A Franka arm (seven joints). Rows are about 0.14 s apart.
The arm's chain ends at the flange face. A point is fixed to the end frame.
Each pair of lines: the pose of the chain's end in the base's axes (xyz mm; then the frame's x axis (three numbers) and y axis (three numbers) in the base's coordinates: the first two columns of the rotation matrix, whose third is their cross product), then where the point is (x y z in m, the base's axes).
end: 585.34 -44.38 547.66 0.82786 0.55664 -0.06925 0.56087 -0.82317 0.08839
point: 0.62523 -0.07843 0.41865
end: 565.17 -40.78 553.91 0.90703 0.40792 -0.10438 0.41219 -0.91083 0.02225
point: 0.59078 -0.07524 0.42143
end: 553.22 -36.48 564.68 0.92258 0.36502 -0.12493 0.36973 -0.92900 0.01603
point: 0.57434 -0.07235 0.43178
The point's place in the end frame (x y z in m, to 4 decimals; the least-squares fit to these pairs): 0.0230 0.0390 0.1317
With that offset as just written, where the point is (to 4 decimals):
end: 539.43 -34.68 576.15 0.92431 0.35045 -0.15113 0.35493 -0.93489 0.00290
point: 0.5561 -0.0705 0.4426
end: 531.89 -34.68 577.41 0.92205 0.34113 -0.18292 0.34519 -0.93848 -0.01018
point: 0.5435 -0.0705 0.4433
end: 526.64 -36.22 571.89 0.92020 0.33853 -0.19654 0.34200 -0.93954 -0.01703
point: 0.5361 -0.0719 0.4376
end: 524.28 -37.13 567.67 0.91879 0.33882 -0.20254 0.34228 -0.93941 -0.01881
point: 0.5329 -0.0728 0.4333
